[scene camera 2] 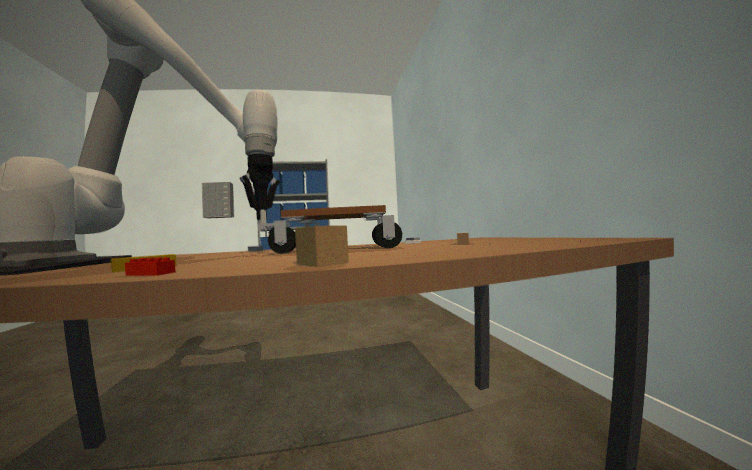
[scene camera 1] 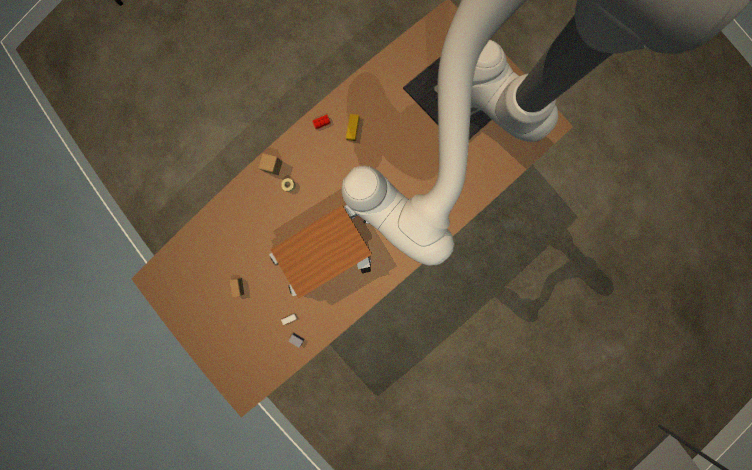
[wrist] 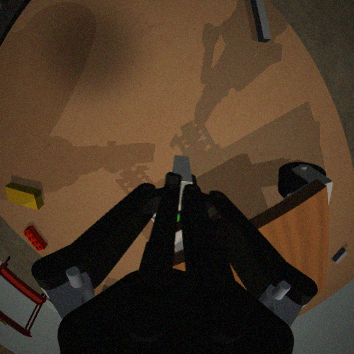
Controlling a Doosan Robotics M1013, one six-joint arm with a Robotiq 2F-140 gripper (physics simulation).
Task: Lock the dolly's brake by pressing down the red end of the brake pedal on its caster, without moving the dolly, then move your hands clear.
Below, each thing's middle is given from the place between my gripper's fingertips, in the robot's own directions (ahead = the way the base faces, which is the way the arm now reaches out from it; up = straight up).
The brake caster (scene camera 2: pixel 279 226) lies 80 mm ahead of my hand, 40 mm to the right of it and 20 mm below it. Round my hand: dolly (scene camera 1: pixel 331 245) (210 mm ahead, 60 mm to the left, 10 mm below); wooden cube (scene camera 2: pixel 316 246) (260 mm ahead, 360 mm to the right, 40 mm below); red brick (scene camera 2: pixel 144 266) (420 mm to the right, 60 mm below).
